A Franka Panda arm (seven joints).
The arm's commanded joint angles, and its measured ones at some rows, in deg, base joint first. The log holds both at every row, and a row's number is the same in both.
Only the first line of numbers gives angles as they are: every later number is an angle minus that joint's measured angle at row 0.
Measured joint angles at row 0:
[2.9, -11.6, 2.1, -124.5, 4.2, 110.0, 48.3]
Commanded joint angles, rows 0 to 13:
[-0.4, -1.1, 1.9, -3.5, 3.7, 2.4, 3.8]
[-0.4, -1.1, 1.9, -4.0, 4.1, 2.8, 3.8]
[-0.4, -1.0, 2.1, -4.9, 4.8, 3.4, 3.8]
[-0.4, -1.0, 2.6, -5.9, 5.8, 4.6, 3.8]
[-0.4, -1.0, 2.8, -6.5, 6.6, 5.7, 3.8]
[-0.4, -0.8, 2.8, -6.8, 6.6, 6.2, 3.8]
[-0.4, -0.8, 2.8, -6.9, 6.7, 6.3, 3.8]
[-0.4, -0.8, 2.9, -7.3, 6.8, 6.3, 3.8]
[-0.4, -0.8, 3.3, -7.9, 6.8, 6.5, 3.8]
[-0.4, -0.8, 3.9, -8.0, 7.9, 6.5, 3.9]
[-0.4, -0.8, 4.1, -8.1, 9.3, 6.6, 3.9]
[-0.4, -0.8, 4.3, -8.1, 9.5, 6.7, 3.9]
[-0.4, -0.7, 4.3, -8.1, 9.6, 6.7, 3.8]
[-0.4, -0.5, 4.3, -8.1, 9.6, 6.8, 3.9]
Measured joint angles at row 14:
[0.0, 0.1, 3.3, -7.1, 8.4, 5.2, 3.1]
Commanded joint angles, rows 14 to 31:
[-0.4, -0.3, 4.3, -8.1, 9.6, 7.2, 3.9]
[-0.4, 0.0, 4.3, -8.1, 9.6, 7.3, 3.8]
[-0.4, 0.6, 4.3, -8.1, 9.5, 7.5, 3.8]
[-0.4, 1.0, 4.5, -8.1, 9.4, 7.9, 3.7]
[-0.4, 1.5, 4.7, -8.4, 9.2, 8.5, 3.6]
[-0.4, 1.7, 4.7, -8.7, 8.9, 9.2, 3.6]
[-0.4, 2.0, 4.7, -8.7, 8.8, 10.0, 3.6]
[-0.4, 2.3, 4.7, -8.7, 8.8, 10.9, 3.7]
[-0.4, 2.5, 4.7, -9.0, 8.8, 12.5, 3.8]
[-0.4, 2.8, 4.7, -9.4, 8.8, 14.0, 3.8]
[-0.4, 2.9, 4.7, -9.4, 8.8, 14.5, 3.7]
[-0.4, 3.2, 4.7, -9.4, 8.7, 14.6, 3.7]
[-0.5, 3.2, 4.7, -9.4, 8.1, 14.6, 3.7]
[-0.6, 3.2, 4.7, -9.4, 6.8, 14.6, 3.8]
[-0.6, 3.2, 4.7, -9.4, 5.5, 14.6, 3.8]
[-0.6, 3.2, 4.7, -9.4, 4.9, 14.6, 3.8]
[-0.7, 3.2, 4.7, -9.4, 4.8, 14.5, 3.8]
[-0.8, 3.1, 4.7, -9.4, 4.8, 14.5, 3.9]
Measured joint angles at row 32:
[-0.1, 2.4, 3.7, -8.7, 6.2, 11.4, 3.1]
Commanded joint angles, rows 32 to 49:
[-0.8, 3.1, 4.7, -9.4, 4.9, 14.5, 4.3]
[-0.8, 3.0, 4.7, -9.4, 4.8, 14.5, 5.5]
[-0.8, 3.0, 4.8, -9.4, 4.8, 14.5, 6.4]
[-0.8, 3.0, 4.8, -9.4, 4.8, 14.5, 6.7]
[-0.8, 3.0, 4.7, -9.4, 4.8, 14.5, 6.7]
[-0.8, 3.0, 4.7, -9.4, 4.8, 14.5, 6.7]
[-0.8, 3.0, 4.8, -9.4, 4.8, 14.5, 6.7]
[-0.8, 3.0, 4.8, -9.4, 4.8, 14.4, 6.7]
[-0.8, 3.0, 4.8, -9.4, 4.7, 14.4, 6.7]
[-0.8, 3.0, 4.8, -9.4, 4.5, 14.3, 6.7]
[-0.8, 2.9, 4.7, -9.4, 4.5, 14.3, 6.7]
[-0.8, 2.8, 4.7, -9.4, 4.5, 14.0, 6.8]
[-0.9, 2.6, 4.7, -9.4, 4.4, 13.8, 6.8]
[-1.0, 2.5, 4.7, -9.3, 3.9, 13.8, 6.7]
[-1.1, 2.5, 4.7, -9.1, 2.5, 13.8, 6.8]
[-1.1, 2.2, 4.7, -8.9, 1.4, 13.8, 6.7]
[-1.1, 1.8, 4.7, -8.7, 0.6, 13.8, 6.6]
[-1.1, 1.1, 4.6, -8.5, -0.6, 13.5, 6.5]
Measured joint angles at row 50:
[-0.5, 2.2, 3.7, -8.7, 2.6, 11.5, 5.5]
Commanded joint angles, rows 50 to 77:
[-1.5, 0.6, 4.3, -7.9, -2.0, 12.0, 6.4]
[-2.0, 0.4, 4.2, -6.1, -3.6, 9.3, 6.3]
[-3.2, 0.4, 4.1, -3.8, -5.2, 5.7, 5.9]
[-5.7, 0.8, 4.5, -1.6, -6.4, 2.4, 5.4]
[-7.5, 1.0, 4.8, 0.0, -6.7, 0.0, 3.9]
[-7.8, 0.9, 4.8, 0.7, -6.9, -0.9, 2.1]
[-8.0, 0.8, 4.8, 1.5, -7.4, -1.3, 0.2]
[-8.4, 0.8, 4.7, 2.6, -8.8, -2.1, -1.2]
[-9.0, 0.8, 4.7, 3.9, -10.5, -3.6, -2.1]
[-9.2, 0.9, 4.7, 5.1, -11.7, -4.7, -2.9]
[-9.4, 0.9, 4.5, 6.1, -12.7, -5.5, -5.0]
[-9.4, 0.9, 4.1, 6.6, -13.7, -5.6, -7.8]
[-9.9, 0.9, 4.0, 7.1, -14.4, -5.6, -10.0]
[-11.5, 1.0, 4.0, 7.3, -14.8, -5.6, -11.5]
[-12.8, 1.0, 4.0, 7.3, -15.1, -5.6, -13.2]
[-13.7, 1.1, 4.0, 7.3, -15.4, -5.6, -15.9]
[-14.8, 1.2, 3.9, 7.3, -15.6, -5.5, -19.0]
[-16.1, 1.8, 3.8, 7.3, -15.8, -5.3, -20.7]
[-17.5, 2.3, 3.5, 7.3, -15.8, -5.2, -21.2]
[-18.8, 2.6, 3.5, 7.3, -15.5, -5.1, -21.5]
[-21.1, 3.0, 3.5, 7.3, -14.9, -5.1, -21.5]
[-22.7, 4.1, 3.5, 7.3, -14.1, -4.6, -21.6]
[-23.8, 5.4, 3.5, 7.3, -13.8, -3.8, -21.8]
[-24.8, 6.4, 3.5, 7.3, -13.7, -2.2, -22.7]
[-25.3, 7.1, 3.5, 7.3, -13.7, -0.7, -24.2]
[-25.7, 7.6, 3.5, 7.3, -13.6, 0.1, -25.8]
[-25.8, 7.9, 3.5, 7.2, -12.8, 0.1, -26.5]
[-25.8, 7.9, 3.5, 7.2, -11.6, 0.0, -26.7]
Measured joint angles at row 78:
[-25.2, 7.1, 3.0, 6.3, -14.2, -0.3, -24.5]
